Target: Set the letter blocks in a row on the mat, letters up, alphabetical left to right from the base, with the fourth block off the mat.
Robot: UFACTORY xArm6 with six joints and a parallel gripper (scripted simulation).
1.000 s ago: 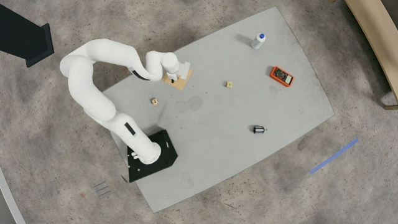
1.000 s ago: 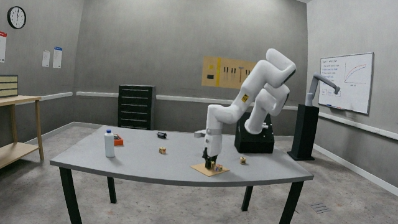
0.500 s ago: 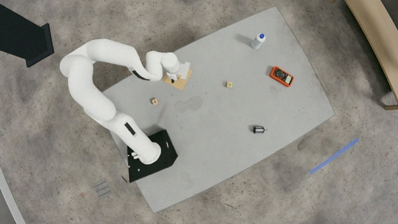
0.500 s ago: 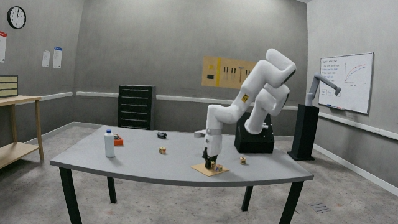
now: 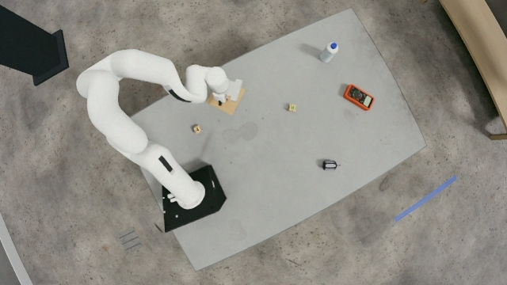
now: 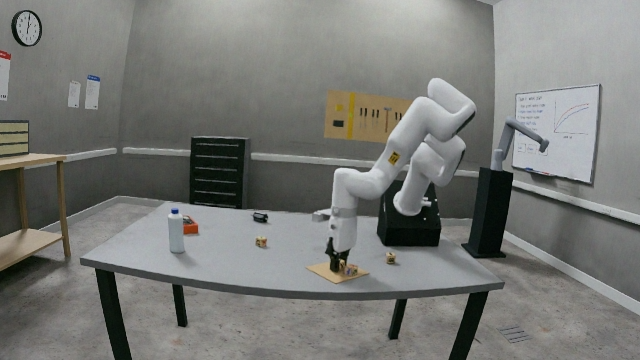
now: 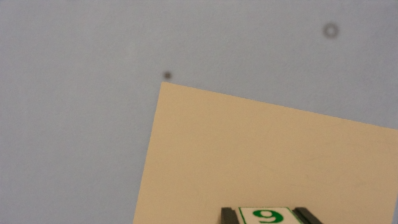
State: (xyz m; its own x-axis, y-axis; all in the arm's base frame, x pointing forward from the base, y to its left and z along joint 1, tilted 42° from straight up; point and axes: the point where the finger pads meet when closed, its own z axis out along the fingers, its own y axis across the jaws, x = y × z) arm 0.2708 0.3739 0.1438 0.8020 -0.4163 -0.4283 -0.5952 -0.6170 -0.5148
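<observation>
My hand is 30 mm above the tan mat. Round my hand: white bottle 540 mm ahead, 40 mm above, 10 mm to the left; then orange multimeter 610 mm ahead, 240 mm to the right, 10 mm below; then small black object 490 mm to the right, 350 mm ahead, 10 mm below.
</observation>
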